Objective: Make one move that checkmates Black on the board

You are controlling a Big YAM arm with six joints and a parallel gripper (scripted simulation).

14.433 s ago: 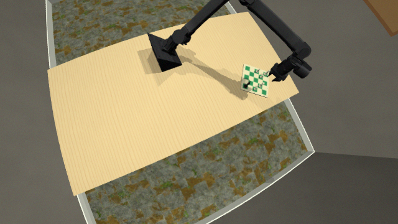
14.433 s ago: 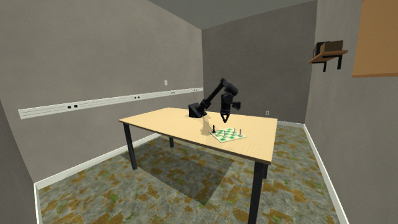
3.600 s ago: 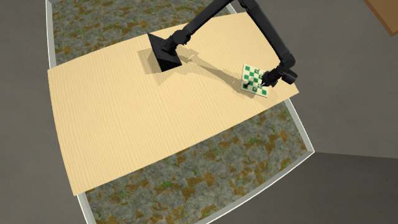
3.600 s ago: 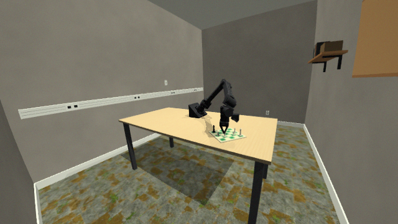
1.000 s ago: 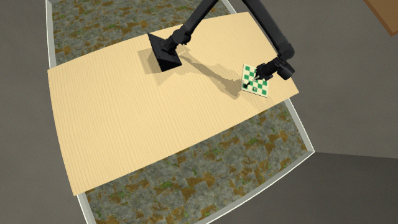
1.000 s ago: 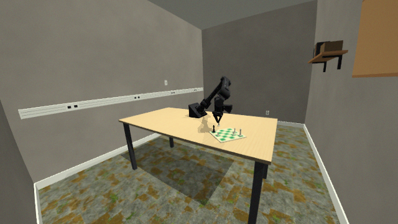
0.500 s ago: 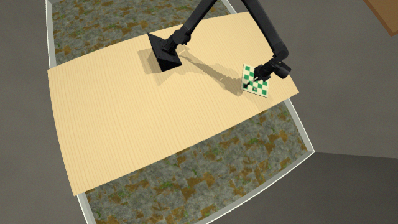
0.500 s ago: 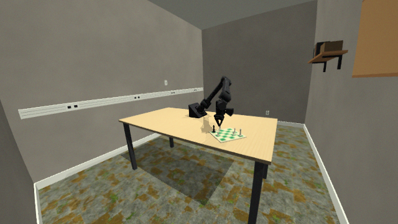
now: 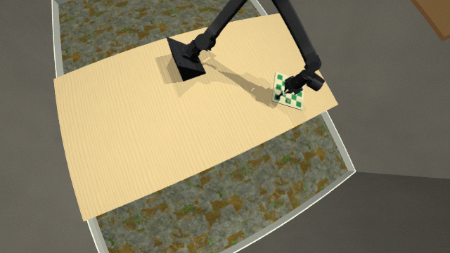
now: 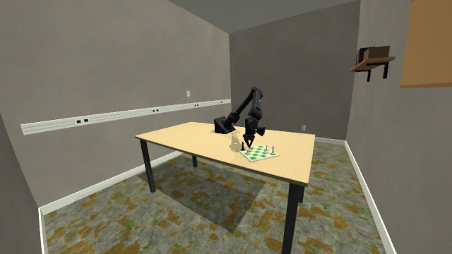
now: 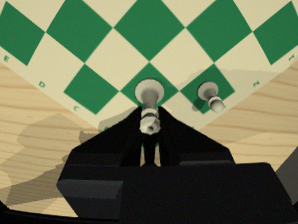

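My gripper is now 1 cm above the white piece. The rest, counted from my hand: black piece 1 cm ahead, 5 cm to the right, 1 cm below; then chessboard 1 cm behind, 6 cm to the left, 4 cm below.
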